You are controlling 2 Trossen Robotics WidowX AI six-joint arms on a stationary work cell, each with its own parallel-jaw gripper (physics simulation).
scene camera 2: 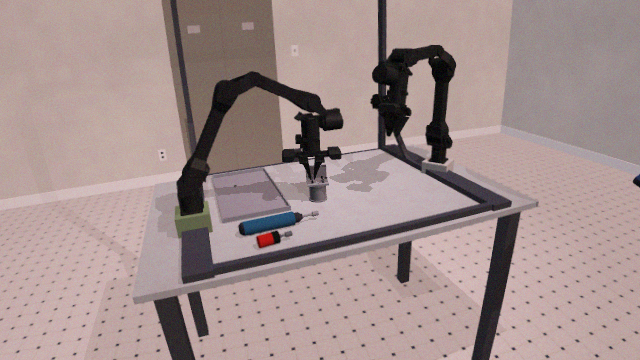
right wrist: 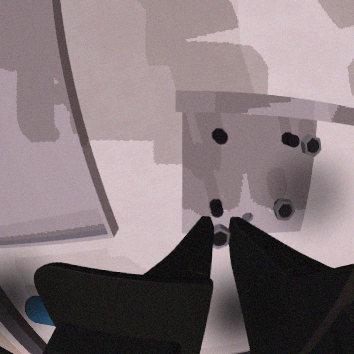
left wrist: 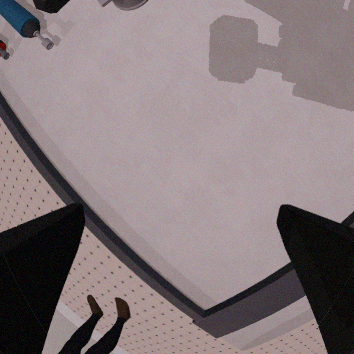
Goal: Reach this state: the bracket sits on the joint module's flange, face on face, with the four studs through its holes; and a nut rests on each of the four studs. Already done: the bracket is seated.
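Places are measured from the left arm's base along level axes (x ahead, y left, z up), in centimetres.
Where they show: left gripper, fingertip midpoint: (scene camera 2: 392, 136) (left wrist: 183, 215); right gripper, fingertip midpoint: (scene camera 2: 312, 179) (right wrist: 218, 225); left arm's base, origin of the base link: (scene camera 2: 438, 160); right arm's base, origin of the base link: (scene camera 2: 191, 209).
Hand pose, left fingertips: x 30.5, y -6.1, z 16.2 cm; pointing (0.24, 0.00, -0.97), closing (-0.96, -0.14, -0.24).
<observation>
Things, the pixels of their centre, and the offset from my left fingertips.
- grey L-shaped bracket, body centre: (right wrist: 260, 182) (scene camera 2: 317, 176) dx +15.0, dy -20.2, dz -12.6 cm
- round joint module, body centre: (right wrist: 240, 159) (scene camera 2: 317, 188) dx +15.0, dy -20.2, dz -17.1 cm
- third nut, body centre: (right wrist: 218, 236) dx +18.0, dy -19.8, dz -12.4 cm
- shallow grey tray, body centre: (scene camera 2: 246, 190) dx +24.0, dy -46.0, dz -20.0 cm
- blue tool, body centre: (right wrist: 98, 313) (left wrist: 21, 19) (scene camera 2: 279, 221) dx +37.2, dy -17.8, dz -18.8 cm
- shorter red tool, body centre: (scene camera 2: 275, 237) dx +44.5, dy -13.0, dz -19.1 cm
The grey L-shaped bracket (scene camera 2: 323, 172) (right wrist: 250, 165) sits on the round joint module (scene camera 2: 318, 194), its upright wall at the back. Dark round stud or hole marks show on its plate in the right wrist view. One nut (right wrist: 284, 209) is at the plate's lower right stud position. Another nut (right wrist: 311, 145) shows at the right edge, beside the upper right mark; its exact seating is unclear. My right gripper (scene camera 2: 313, 180) (right wrist: 218, 225) is shut on a third nut (right wrist: 220, 237), which shows at the plate's near edge. My left gripper (scene camera 2: 393, 133) (left wrist: 183, 215) is open and empty, high at the right.
A shallow grey tray (scene camera 2: 250, 200) (right wrist: 45, 190) lies left of the module. A blue tool (scene camera 2: 270, 223) (left wrist: 19, 17) (right wrist: 40, 310) and a shorter red tool (scene camera 2: 268, 239) (left wrist: 2, 48) lie in front. A dark frame rail (scene camera 2: 350, 242) runs along the table's front edge.
</observation>
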